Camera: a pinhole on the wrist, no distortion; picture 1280 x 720 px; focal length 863.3 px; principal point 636.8 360.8 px. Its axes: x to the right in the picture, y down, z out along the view. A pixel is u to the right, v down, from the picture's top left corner.
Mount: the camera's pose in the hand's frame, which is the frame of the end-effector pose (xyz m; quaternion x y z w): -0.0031 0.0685 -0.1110 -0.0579 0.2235 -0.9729 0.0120
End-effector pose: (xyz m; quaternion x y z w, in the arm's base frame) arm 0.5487 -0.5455 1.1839 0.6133 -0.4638 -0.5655 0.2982
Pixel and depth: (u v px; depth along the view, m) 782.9 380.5 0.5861
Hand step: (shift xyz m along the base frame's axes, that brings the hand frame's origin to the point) -0.3558 0.1751 -0.2430
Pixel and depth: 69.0 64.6 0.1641
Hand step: -0.0681 -0.1252 -0.0129
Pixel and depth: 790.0 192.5 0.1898
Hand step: -0.0792 0.0182 0.0075
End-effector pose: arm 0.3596 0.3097 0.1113 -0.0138 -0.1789 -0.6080 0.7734
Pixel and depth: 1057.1 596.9 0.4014
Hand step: -0.2891 0.1374 0.1205
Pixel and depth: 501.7 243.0 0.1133
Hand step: 0.0391 -0.0184 0.0103
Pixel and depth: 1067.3 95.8 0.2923
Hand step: -0.0610 0.1588 0.1615
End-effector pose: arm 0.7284 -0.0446 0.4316 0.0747 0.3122 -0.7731 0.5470
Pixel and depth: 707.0 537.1 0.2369
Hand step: -0.0540 -0.0343 0.0938
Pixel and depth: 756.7 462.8 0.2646
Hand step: -0.0385 -0.0428 0.1262
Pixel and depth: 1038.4 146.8 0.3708
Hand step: 0.0979 -0.0495 0.2882
